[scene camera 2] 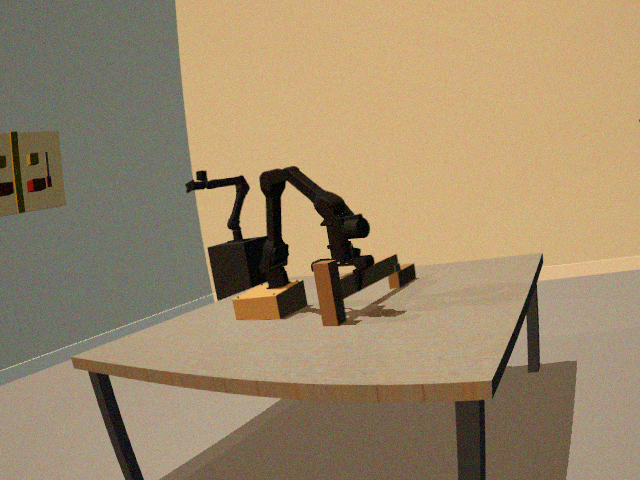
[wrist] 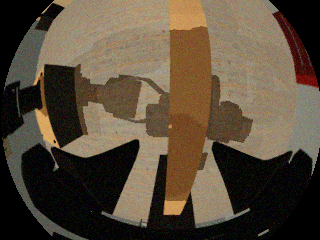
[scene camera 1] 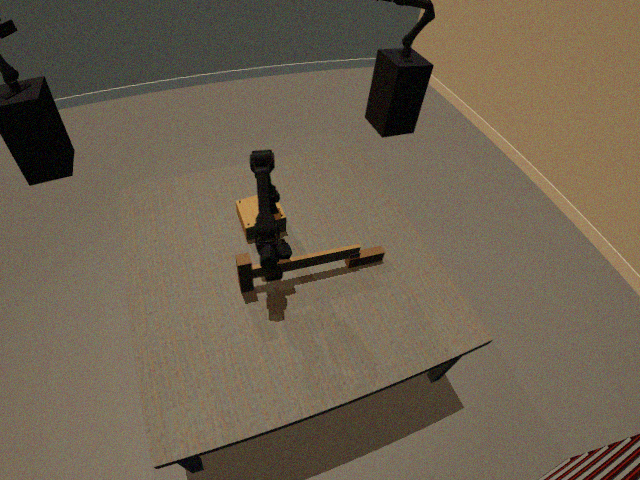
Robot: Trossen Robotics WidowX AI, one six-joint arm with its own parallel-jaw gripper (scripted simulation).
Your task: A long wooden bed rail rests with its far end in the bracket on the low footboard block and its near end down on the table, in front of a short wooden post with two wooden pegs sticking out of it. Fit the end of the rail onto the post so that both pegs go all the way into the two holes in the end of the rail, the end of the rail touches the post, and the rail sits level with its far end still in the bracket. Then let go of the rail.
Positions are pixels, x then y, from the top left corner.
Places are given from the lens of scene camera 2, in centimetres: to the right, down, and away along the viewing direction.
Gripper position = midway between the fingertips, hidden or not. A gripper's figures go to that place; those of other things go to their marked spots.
my gripper (scene camera 2: 346, 291): 8, 15, 162
wooden bed rail (scene camera 2: 382, 268): 21, 10, 181
